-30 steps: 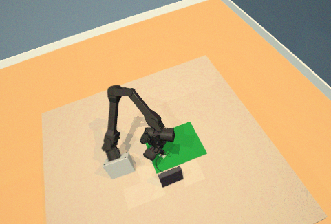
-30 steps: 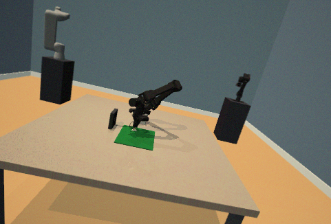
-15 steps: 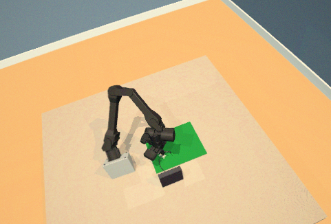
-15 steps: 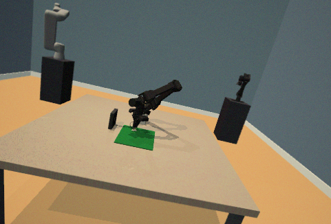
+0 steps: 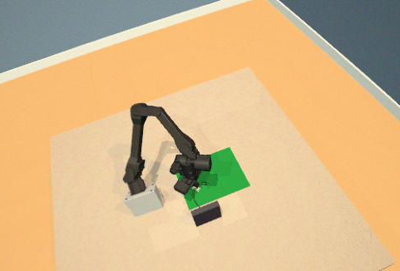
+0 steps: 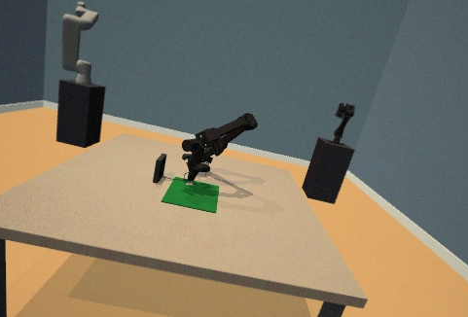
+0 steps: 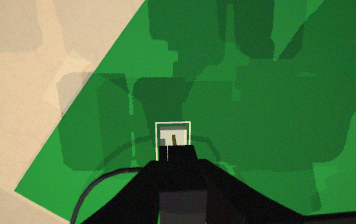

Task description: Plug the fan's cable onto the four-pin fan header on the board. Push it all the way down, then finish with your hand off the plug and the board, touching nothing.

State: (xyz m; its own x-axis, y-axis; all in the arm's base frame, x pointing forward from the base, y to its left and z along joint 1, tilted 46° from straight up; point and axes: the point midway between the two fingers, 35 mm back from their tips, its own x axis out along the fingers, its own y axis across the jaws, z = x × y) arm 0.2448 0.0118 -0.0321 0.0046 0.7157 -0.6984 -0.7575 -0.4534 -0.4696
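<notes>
Now: the fan plug 10 mm to the right of my gripper tip, 10 mm ahead of it and 10 mm above it. The rest, counted from my gripper tip: four-pin fan header: 40 mm below, 10 mm to the right, 10 mm ahead; black fan: 170 mm to the right, 20 mm above, 10 mm ahead; green board: 90 mm ahead, 50 mm below, 30 mm to the left.
</notes>
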